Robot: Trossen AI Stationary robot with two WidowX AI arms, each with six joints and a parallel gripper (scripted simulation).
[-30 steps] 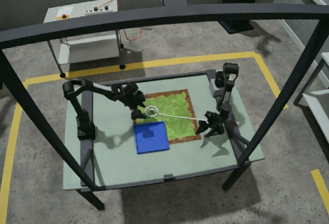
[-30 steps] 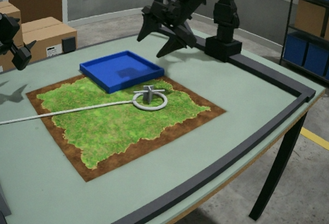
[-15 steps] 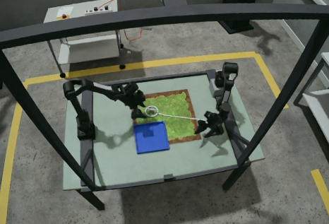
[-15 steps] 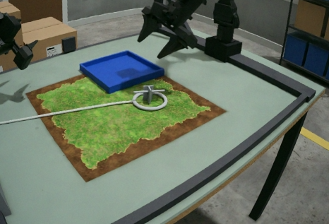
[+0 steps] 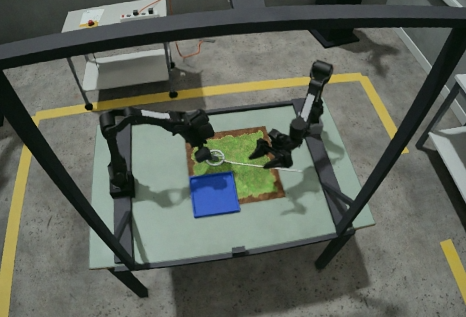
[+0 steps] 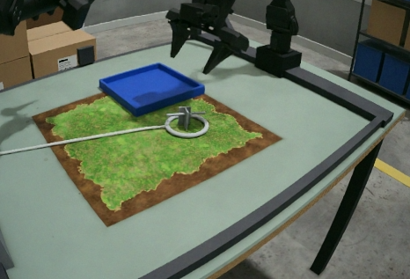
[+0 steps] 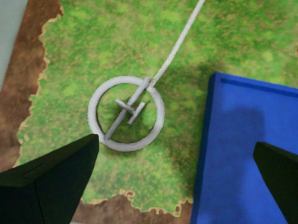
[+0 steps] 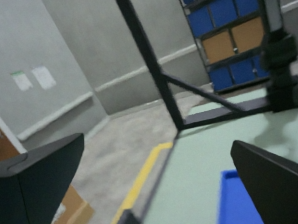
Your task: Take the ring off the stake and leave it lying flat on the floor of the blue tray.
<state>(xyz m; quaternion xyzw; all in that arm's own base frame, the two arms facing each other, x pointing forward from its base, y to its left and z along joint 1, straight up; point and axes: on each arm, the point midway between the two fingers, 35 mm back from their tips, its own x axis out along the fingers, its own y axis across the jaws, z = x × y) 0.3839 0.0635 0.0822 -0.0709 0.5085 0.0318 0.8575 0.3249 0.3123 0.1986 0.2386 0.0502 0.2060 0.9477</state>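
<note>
My left hand is 130 mm above the grey stake, 50 mm to the left of it and 20 mm short of it. Round my left hand: blue tray (150 mm behind, 140 mm below, 20 mm to the left); then grass mat (160 mm below, 110 mm to the right, 40 mm behind).
</note>
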